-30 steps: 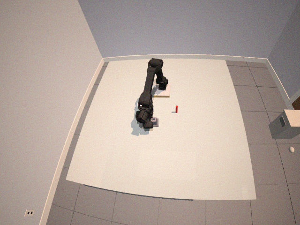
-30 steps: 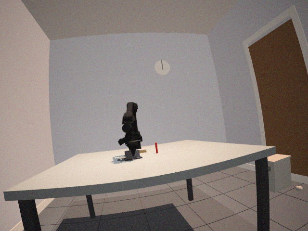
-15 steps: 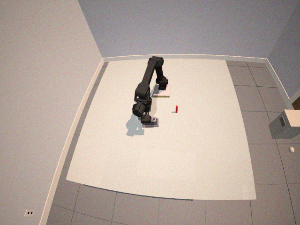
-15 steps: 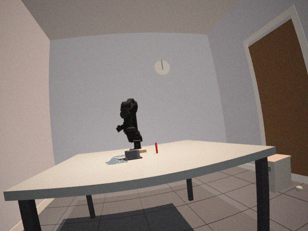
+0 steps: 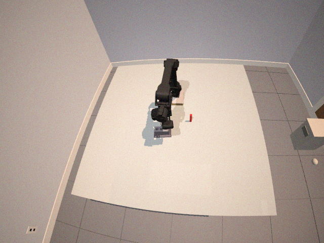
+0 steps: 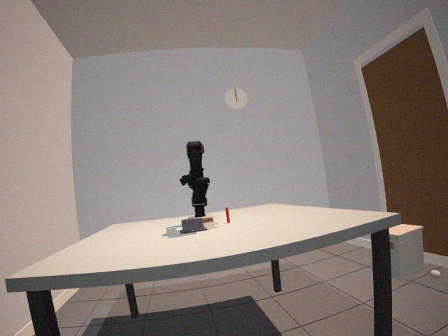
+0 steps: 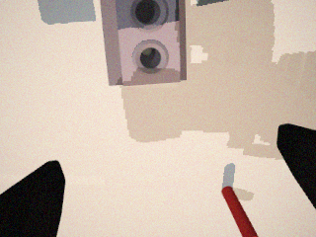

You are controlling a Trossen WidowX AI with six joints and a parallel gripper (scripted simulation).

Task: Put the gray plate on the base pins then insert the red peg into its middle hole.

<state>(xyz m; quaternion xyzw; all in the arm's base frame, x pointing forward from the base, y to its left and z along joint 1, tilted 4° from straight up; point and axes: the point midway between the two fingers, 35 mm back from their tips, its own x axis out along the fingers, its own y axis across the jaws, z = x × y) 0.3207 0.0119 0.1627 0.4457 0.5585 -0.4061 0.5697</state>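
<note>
Right now the red peg is 110 mm behind my gripper tip, 130 mm to the left of it and 100 mm below it. From my gripper tip the other things lie so: gray base (10 mm ahead, 50 mm to the right, 130 mm below); then gray plate (10 mm ahead, 50 mm to the right, 100 mm below).
</note>
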